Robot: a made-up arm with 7 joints. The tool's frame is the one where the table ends.
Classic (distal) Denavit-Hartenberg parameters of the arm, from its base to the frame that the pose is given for. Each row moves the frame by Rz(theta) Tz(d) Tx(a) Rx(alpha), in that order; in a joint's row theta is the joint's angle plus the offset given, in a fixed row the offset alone. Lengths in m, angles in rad.
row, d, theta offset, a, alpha
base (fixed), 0.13, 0, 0, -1.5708
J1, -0.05, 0, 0.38, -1.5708
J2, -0.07, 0, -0.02, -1.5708
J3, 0, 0.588, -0.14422, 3.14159
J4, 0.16, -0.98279, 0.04, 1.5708
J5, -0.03, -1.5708, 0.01, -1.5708
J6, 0.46, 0, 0.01, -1.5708
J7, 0.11, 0, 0.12, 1.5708
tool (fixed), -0.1, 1.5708, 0, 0
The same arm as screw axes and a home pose.
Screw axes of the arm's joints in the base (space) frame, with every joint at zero. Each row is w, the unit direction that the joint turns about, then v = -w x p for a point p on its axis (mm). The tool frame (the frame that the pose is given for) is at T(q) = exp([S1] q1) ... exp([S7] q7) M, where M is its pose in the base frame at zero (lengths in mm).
S1 = (0, 1, 0, -130.0, 0.0, 0.0)
S2 = (0, 0, -1, 50.0, 380.0, 0.0)
S3 = (0, -1, 0, 200.0, 0.0, -360.0)
S4 = (0, 1, 0, -120.0, 0.0, 240.0)
S5 = (-1, 0, 0, 0.0, -160.0, 110.0)
S6 = (0, 0, 1, 100.0, -270.0, 0.0)
S7 = (1, 0, 0, 0.0, 620.0, -90.0)
M: xyz 380.0 -30.0 520.0 (mm) rpy 0.00 0.00 0.00 (deg, as in URDF)

